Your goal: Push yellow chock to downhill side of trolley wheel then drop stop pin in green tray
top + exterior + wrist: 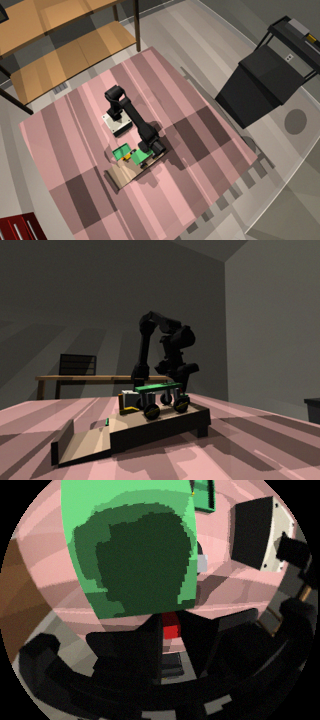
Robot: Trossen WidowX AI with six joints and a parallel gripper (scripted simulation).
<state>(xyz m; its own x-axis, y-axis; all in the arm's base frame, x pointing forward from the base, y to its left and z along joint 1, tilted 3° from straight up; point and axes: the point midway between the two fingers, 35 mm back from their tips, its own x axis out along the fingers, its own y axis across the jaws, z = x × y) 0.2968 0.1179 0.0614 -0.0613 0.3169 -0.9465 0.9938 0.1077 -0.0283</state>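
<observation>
Right now the yellow chock is 1 cm behind my gripper tip, 20 cm to the right of it and 5 cm below it. Also, from my gripper tip: brown ramp (3 cm ahead, 10 cm to the right, 8 cm below); green-decked trolley (3 cm ahead, 10 cm to the right, 2 cm below); red-headed stop pin (right at my gripper tip).
</observation>
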